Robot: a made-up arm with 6 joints.
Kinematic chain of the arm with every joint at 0, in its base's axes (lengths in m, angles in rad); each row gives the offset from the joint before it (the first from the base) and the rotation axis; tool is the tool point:
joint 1: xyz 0 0 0.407 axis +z
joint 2: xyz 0.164 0 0 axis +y
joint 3: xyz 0 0 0.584 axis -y
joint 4: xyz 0 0 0.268 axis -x
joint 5: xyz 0.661 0 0 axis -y
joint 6: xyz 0.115 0 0 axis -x
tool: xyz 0 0 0
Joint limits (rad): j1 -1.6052..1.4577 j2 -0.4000..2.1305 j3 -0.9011..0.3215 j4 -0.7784..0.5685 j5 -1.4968..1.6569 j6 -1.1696..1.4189
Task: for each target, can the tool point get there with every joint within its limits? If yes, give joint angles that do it. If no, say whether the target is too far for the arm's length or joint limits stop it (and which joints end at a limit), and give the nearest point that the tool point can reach.
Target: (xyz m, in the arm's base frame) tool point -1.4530 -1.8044 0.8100
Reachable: no: too far | nearest point -0.1253 -1.3836 0.6988 | short by 1.397 m
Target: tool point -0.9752 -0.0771 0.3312
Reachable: no: joint limits stop it (at a limit: joint 1, joint 2, joint 3, joint 4) | nearest point -0.0787 0.0155 -0.1632 | short by 1.028 m
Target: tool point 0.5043 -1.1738 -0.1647
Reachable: yes | joints -1.1649 1.4655 0.1907 -0.0019 0.5180 -0.9699
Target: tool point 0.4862 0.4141 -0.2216
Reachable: yes | joints 0.7047 1.2323 -0.7871 0.0272 0.1756 0.0246
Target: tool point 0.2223 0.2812 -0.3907
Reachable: yes | joints 0.9379 1.6847 -0.7412 -0.3985 0.2931 0.1266
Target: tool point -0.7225 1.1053 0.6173
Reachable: no: joint limits stop it (at a limit: joint 1, joint 4, joint 5) | nearest point 0.0347 1.0193 0.6173 | short by 0.762 m
